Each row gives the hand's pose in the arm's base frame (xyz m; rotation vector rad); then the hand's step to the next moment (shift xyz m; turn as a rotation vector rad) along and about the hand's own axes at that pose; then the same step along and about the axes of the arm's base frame.
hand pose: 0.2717 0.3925 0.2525 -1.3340 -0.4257 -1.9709
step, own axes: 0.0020 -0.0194 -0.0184 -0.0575 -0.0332 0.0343
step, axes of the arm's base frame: -0.0265 0.0014 -0.0036 0.0119 0.0655 -0.0340
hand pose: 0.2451 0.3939 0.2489 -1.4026 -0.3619 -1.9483
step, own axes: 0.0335 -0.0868 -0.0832 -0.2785 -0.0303 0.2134
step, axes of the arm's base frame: -0.1240 0.0007 0.0139 0.1797 0.2515 -0.1688
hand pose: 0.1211 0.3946 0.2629 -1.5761 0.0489 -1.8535
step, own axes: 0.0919 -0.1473 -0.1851 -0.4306 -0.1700 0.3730
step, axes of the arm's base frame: -0.2347 -0.0088 0.0962 0.2576 0.4993 -0.1945
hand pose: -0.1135 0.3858 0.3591 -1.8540 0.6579 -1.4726
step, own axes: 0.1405 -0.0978 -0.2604 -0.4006 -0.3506 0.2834
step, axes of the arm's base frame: -0.2219 -0.0903 0.1993 0.1740 0.5769 -0.0256
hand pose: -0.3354 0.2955 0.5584 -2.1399 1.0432 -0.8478
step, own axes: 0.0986 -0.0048 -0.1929 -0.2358 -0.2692 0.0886
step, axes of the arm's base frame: -0.0955 -0.1249 0.1491 0.0712 0.3529 0.0793
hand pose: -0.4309 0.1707 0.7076 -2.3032 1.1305 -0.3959
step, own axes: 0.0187 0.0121 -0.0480 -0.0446 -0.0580 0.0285
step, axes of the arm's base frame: -0.0193 -0.0372 0.0324 0.0236 0.0743 0.0096
